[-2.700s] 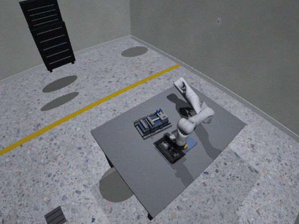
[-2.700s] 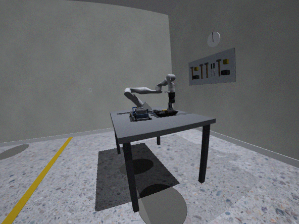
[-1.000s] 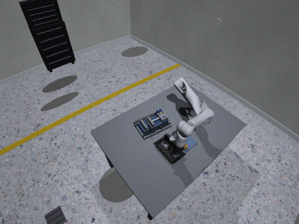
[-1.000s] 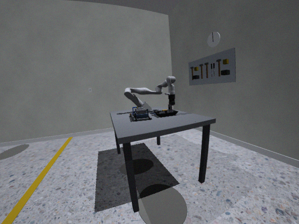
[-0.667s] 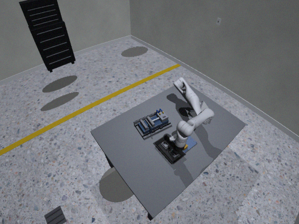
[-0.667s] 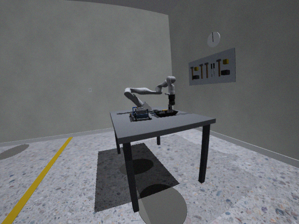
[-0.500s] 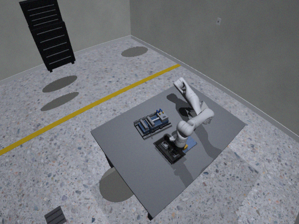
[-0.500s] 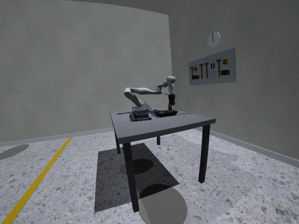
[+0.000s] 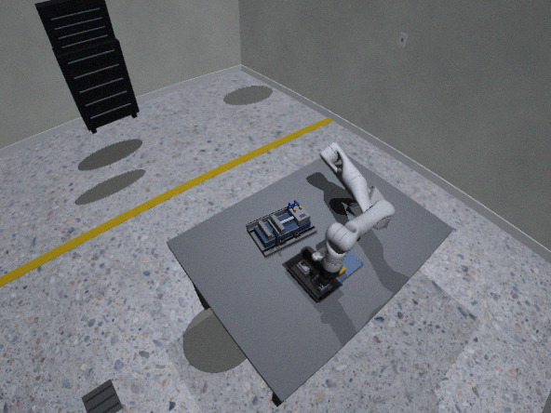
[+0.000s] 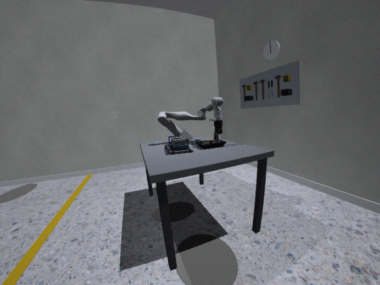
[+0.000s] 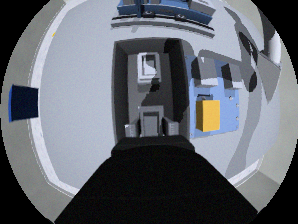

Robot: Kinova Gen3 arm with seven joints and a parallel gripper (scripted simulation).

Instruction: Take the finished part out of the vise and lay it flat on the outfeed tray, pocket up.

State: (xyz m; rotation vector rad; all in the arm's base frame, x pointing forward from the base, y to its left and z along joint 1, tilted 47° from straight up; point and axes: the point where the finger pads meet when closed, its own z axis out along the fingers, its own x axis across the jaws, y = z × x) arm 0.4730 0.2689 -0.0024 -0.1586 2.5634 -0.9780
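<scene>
The yellow block lies 120 mm behind my hand and 40 mm below it. Also, from my hand: vise 340 mm to the right, 70 mm behind, 30 mm below.
</scene>
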